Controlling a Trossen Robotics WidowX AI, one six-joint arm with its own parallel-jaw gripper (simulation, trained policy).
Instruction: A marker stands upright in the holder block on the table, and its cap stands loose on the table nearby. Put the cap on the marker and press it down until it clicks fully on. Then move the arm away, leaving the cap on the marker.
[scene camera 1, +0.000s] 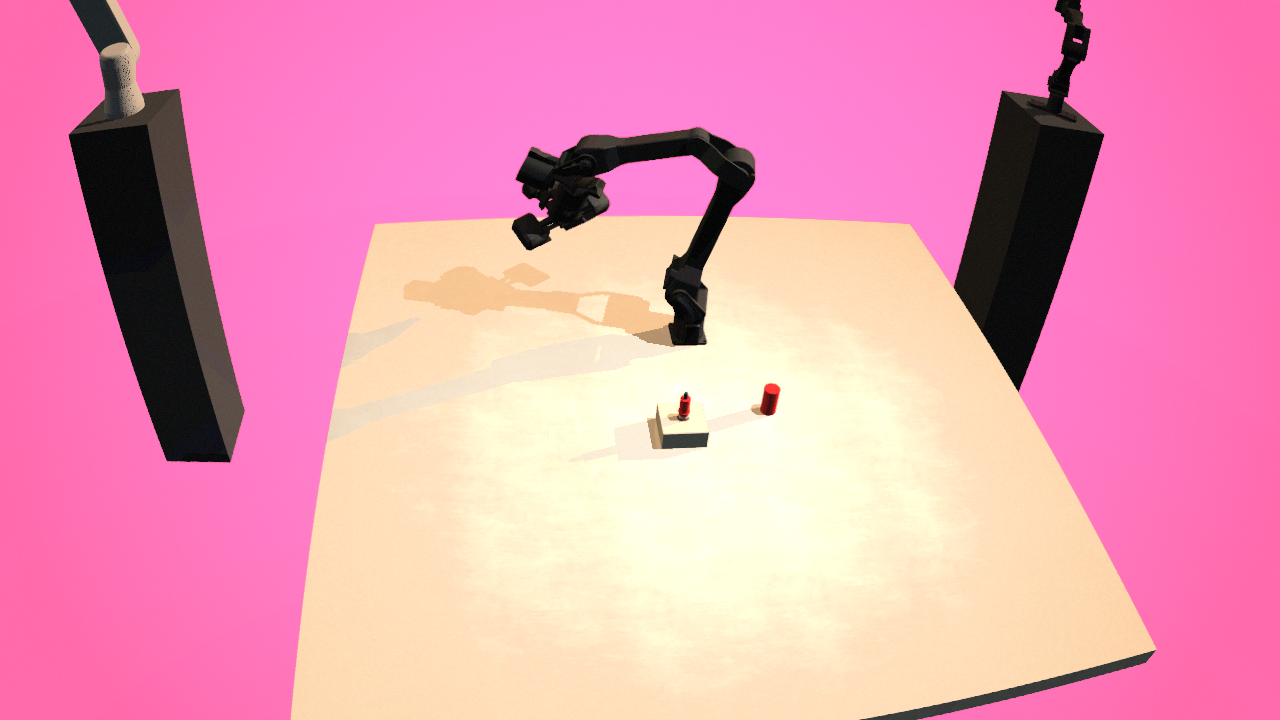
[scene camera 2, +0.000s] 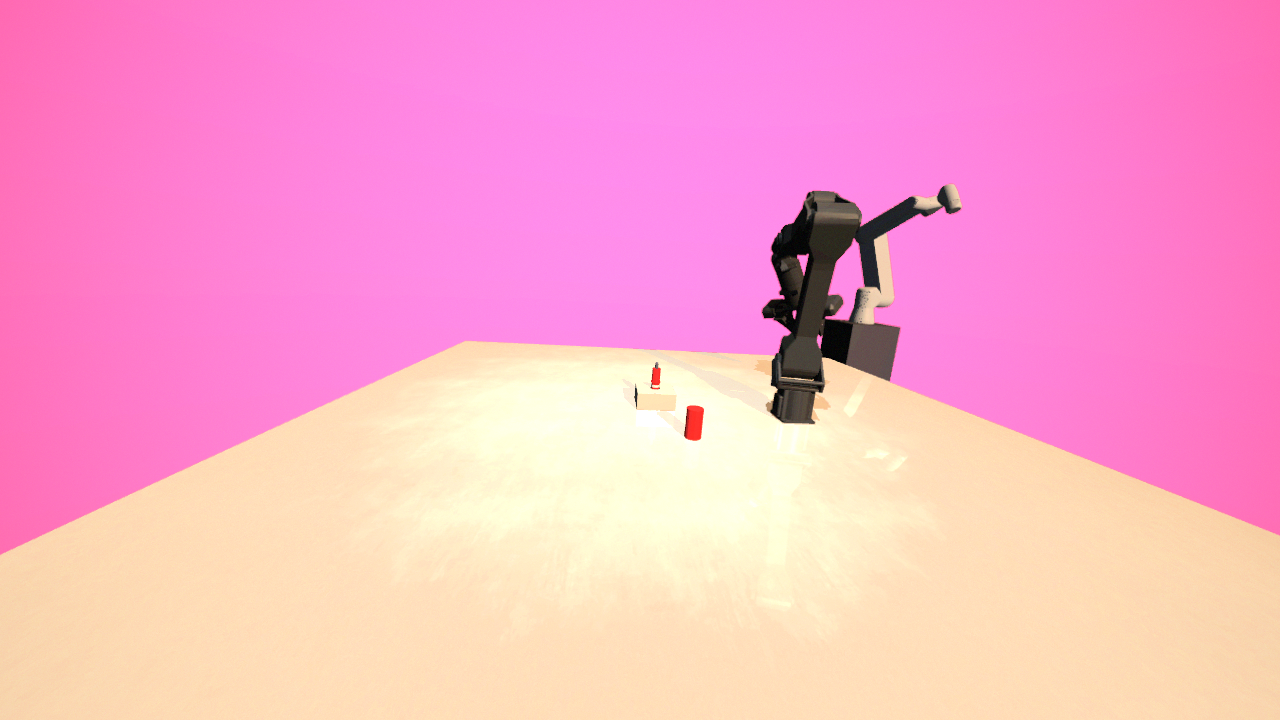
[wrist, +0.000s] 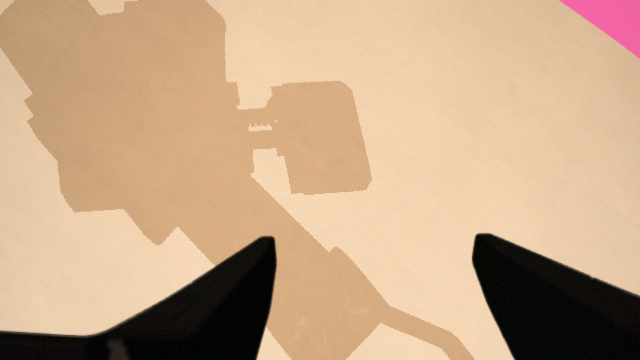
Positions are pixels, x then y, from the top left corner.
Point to the gripper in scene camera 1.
551, 236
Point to the gripper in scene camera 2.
At 809, 335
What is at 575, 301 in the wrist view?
The gripper.
